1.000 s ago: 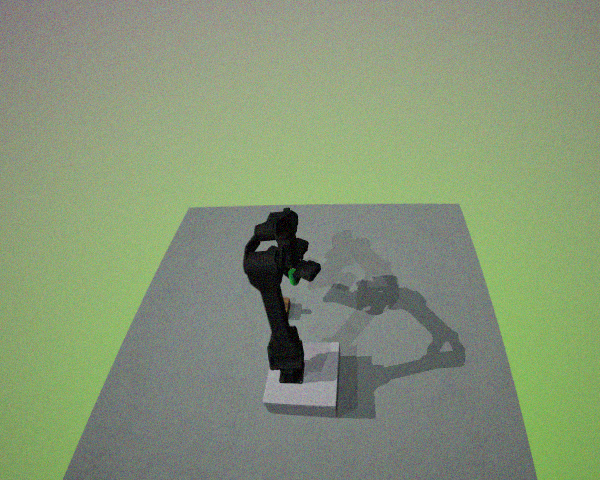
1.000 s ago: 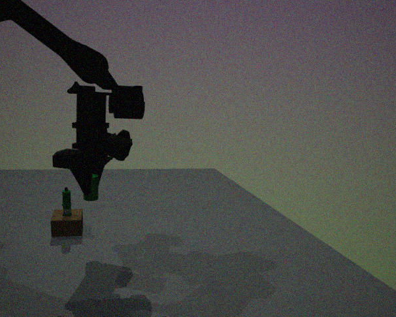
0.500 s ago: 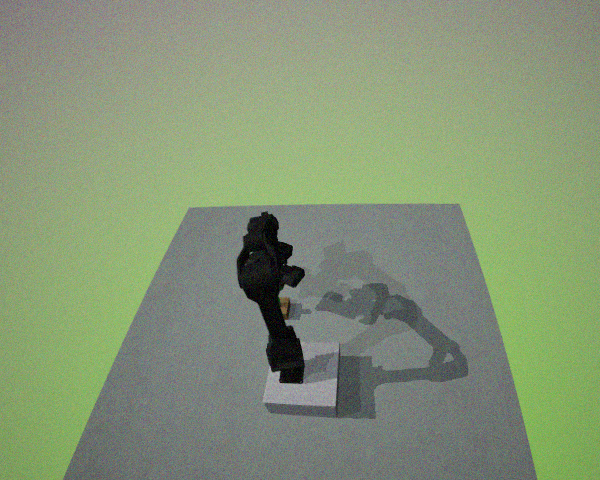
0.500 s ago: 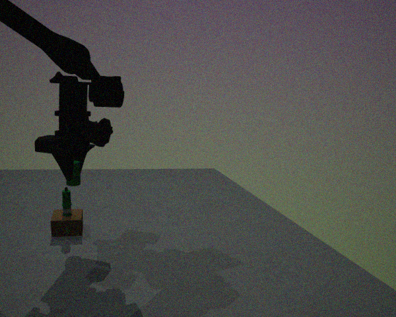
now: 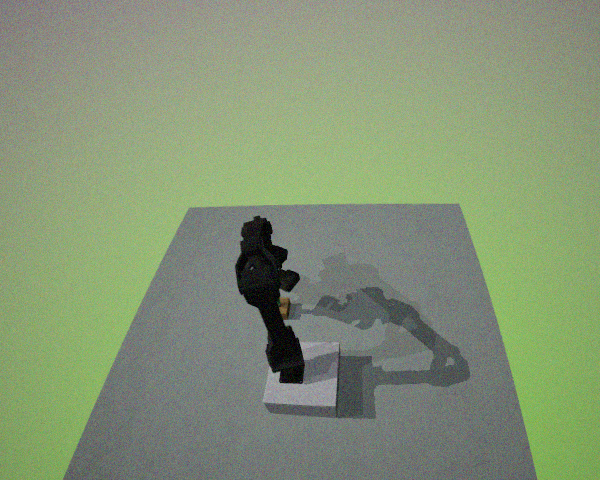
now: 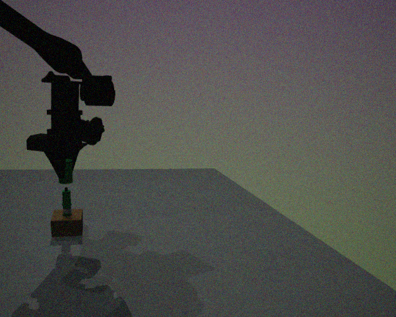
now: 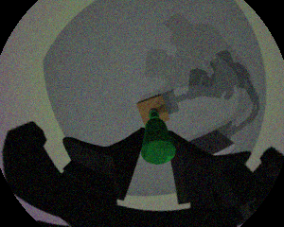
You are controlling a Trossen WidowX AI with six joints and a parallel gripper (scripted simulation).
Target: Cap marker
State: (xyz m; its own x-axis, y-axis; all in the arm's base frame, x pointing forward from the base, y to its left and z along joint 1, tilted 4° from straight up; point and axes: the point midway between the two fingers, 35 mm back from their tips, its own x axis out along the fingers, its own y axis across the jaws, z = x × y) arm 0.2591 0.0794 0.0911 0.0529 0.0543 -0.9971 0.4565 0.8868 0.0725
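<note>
My gripper tip is now 110 mm above the brown holder block. Also, from my gripper tip: green cap 10 mm above.
</note>
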